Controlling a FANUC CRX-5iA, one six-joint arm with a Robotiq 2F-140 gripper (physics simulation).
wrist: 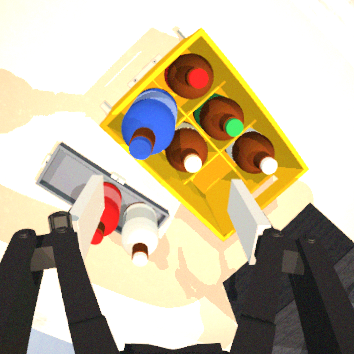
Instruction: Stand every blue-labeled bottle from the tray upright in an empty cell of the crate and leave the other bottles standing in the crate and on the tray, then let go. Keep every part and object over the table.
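Frame: origin at the arm's base, x back, y right, z up, level; millimetres.
Seen in the pictures: gripper, fingertip midpoint: point(166, 193).
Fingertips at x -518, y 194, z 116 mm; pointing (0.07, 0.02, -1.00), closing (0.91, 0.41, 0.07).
Offsets run from my fingertips to a thing's top centre. "spot": to the spot under its first point.
The yellow crate {dy +18, dx +86, dz -186 mm} point(245, 100) lies across the upper middle of the wrist view. A blue-labeled bottle {dy +5, dx -12, dz -120 mm} point(150, 122) stands in its left corner cell. A red-capped bottle {dy +94, dx +21, dz -198 mm} point(189, 76), a green-capped bottle {dy +57, dx +102, dz -198 mm} point(221, 118) and two white-capped bottles {dy -20, dx +73, dz -198 mm} point(186, 150) {dy +29, dx +188, dz -198 mm} point(252, 152) also stand in the crate. Bare crate floor shows towards its lower corner. The grey tray {spot: dy -174, dx -111, dz -356 mm} point(67, 167) holds a red-labeled bottle {dy -205, dx -16, dz -201 mm} point(111, 210), partly hidden by the left finger, and a white-labeled bottle {dy -218, dx +73, dz -201 mm} point(140, 230). No blue-labeled bottle shows on the tray. My gripper point(166, 193) is open and empty, its fingers apart above the tray and the crate's lower corner.
A dark, textured surface point(310, 235) shows at the lower right, partly behind the right finger. The crate's near wall runs close beside the tray. The left finger overlaps the tray in view, and the right finger overlaps the crate's lower right side.
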